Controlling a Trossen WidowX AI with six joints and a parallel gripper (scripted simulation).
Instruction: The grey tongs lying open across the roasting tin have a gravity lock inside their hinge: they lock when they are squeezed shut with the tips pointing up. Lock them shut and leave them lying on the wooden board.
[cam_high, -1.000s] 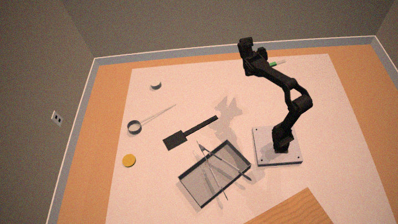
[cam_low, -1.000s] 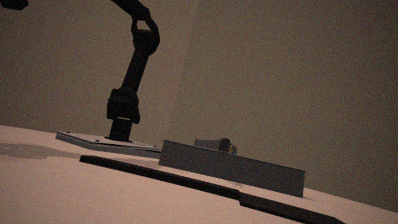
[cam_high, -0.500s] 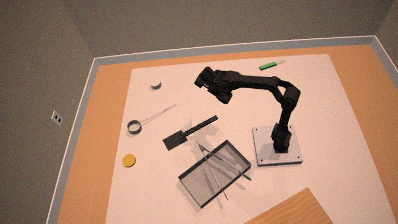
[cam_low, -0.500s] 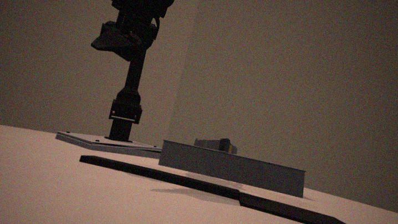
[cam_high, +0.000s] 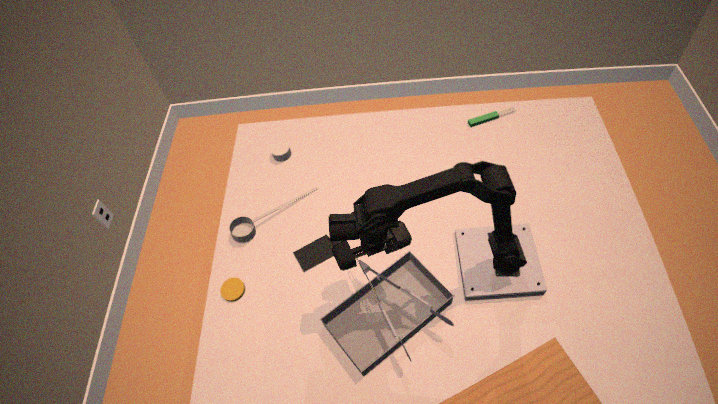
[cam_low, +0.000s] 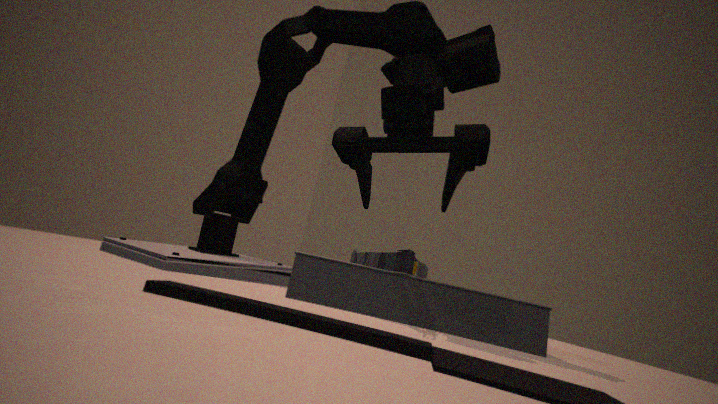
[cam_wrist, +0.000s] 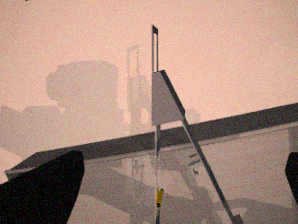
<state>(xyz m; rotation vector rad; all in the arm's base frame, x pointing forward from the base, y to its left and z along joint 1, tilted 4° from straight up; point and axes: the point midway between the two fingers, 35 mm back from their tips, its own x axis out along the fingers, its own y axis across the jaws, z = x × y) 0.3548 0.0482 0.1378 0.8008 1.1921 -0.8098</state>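
The yellow slider lies 60 mm to the left of my gripper tip, 60 mm below it and 10 mm behind it. The rest, counted from my gripper tip: grey roasting tin (100 mm to the left, 100 mm below, 50 mm behind); then yellow disc (400 mm ahead, 120 mm below, 50 mm to the left); then black spatula (120 mm to the right, 120 mm below, 110 mm ahead).
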